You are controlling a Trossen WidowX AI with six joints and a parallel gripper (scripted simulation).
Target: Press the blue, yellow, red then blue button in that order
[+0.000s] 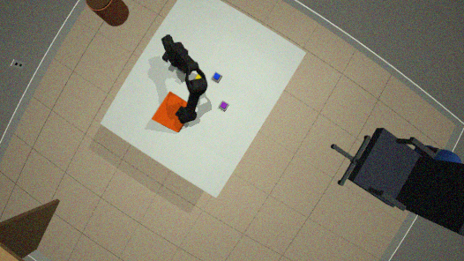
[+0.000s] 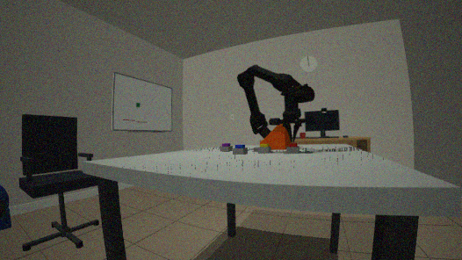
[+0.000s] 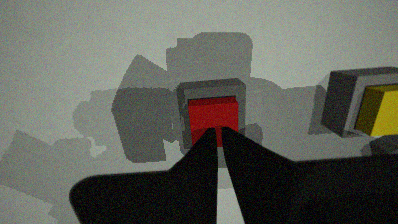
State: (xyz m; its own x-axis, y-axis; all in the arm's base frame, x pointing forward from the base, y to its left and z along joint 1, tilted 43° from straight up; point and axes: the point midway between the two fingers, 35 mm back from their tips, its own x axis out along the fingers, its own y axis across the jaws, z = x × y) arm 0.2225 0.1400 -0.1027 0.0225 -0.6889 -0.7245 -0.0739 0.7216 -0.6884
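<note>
Now: the red button 10 mm below my gripper tip. Round my gripper tip: blue button: 80 mm ahead, 210 mm to the right, 10 mm below; yellow button: 10 mm ahead, 120 mm to the right, 10 mm below; small grey block: 40 mm behind, 170 mm to the right, 30 mm below.
</note>
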